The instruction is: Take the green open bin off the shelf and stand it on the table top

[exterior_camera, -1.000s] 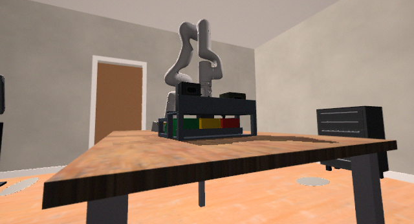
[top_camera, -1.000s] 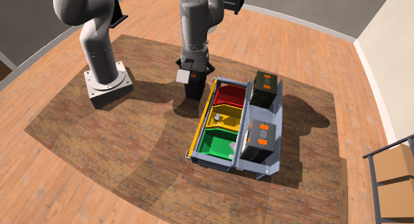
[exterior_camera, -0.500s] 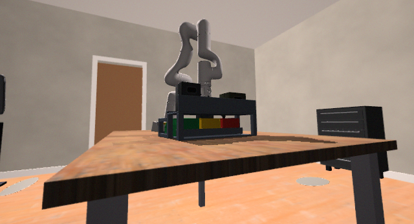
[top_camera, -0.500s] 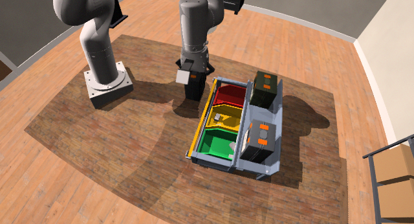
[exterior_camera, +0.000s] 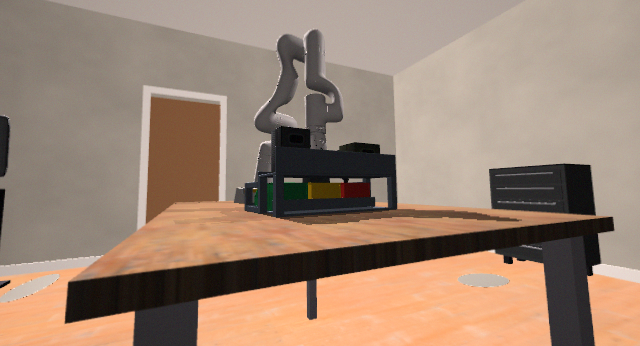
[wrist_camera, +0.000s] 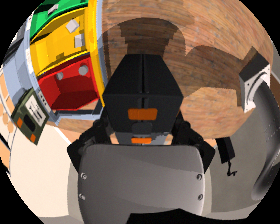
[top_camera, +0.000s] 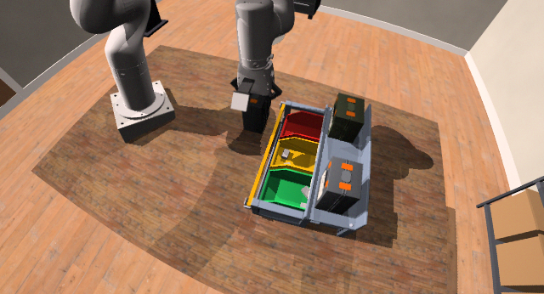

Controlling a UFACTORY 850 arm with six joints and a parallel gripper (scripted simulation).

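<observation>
Right now my hand is 110 mm to the left of the yellow bar, 80 mm short of it and 60 mm above it. Round my hand: red bin 180 mm ahead, 80 mm below; then yellow bin 180 mm ahead, 110 mm to the right, 80 mm below; then green bin 220 mm to the right, 190 mm ahead, 80 mm below.
</observation>
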